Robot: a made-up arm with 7 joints. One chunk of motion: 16 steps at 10 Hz.
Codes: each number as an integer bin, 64 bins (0 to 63) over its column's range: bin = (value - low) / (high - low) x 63, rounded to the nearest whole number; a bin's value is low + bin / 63 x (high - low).
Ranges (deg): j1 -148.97..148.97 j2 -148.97..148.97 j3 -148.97..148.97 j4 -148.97..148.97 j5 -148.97..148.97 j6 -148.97..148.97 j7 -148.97..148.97
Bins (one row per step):
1: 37 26 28 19 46 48 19
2: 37 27 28 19 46 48 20
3: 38 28 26 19 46 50 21
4: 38 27 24 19 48 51 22
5: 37 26 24 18 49 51 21
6: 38 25 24 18 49 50 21
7: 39 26 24 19 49 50 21
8: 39 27 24 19 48 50 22
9: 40 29 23 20 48 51 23
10: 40 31 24 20 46 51 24
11: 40 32 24 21 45 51 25
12: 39 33 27 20 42 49 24
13: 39 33 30 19 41 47 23
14: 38 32 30 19 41 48 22
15: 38 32 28 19 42 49 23
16: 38 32 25 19 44 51 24
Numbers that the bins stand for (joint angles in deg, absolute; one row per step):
1: 26.01 -26.01 -16.55 -59.12 68.57 78.03 -59.12
2: 26.01 -21.28 -16.55 -59.12 68.57 78.03 -54.39
3: 30.74 -16.55 -26.01 -59.12 68.57 87.49 -49.66
4: 30.74 -21.28 -35.47 -59.12 78.03 92.22 -44.93
5: 26.01 -26.01 -35.47 -63.84 82.76 92.22 -49.66
6: 30.74 -30.74 -35.47 -63.84 82.76 87.49 -49.66
7: 35.47 -26.01 -35.47 -59.12 82.76 87.49 -49.66
8: 35.47 -21.28 -35.47 -59.12 78.03 87.49 -44.93
9: 40.20 -11.82 -40.20 -54.39 78.03 92.22 -40.20
10: 40.20 -2.36 -35.47 -54.39 68.57 92.22 -35.47
11: 40.20 2.36 -35.47 -49.66 63.84 92.22 -30.74
12: 35.47 7.09 -21.28 -54.39 49.66 82.76 -35.47
13: 35.47 7.09 -7.09 -59.12 44.93 73.30 -40.20
14: 30.74 2.36 -7.09 -59.12 44.93 78.03 -44.93
15: 30.74 2.36 -16.55 -59.12 49.66 82.76 -40.20
16: 30.74 2.36 -30.74 -59.12 59.12 92.22 -35.47

